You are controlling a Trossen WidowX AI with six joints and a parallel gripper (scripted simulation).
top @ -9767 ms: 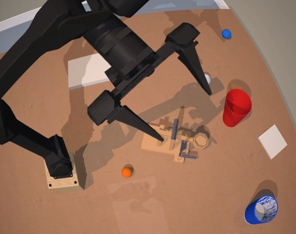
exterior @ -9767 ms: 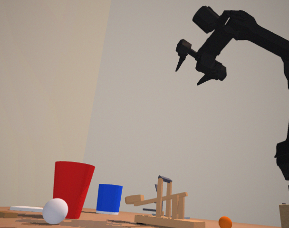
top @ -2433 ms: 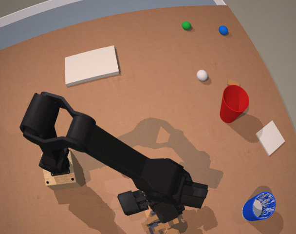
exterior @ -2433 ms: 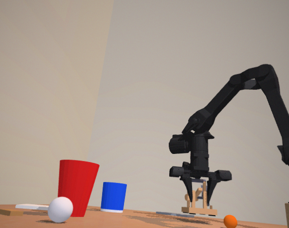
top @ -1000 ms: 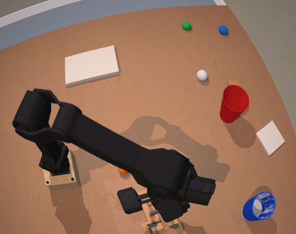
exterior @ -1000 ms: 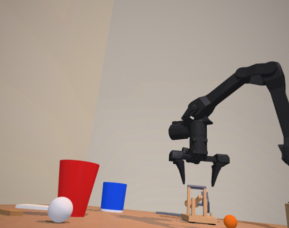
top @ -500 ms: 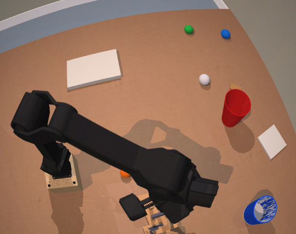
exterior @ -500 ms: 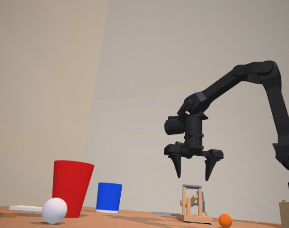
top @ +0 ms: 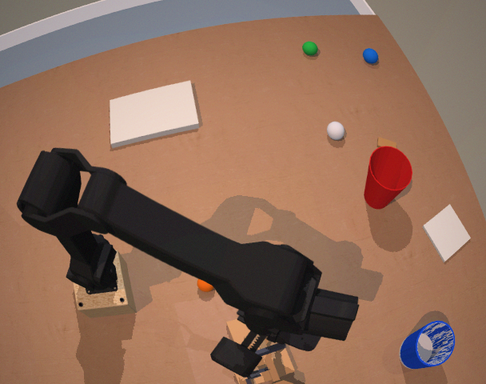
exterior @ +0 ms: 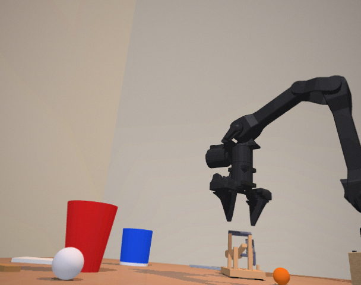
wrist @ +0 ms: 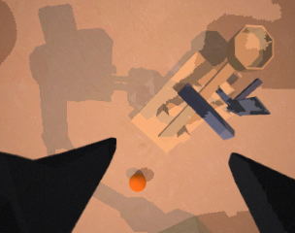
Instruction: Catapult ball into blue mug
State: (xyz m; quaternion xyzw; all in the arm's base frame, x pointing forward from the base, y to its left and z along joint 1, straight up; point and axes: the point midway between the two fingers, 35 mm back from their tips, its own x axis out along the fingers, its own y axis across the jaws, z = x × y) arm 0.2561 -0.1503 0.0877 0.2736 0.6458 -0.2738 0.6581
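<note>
My gripper tip is 4 cm to the left of the catapult upright frame and 4 cm above it. Also, from my gripper tip: blue mug 30 cm ahead, 14 cm to the right, 10 cm below; orange ball 12 cm to the left, 11 cm below, 7 cm behind; catapult 7 cm below, 6 cm to the right, 1 cm behind.
</note>
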